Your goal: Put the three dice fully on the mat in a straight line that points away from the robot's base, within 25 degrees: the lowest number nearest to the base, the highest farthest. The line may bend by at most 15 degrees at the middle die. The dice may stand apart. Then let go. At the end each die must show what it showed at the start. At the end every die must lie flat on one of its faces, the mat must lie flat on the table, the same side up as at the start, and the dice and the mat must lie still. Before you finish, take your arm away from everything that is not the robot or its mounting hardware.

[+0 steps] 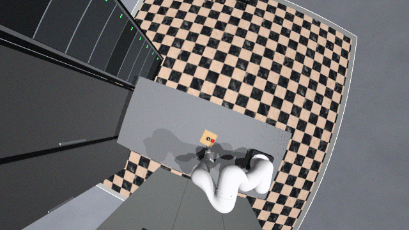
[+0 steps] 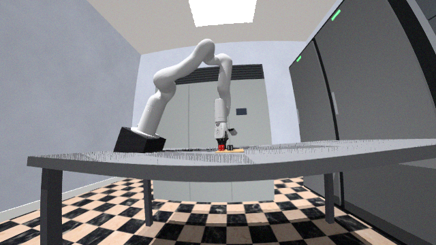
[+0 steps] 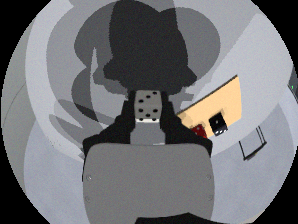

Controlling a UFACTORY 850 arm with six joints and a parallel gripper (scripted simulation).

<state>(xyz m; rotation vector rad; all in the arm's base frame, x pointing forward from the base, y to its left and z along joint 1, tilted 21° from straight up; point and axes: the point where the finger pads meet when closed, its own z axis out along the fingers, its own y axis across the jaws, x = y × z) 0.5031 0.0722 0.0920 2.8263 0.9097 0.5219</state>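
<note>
Right now the black die is 50 mm ahead of my hand and 130 mm to the right of it. Round my hand: tan mat (50 mm ahead, 130 mm to the right, 20 mm below); red die (130 mm to the right); white die (10 mm below).
</note>
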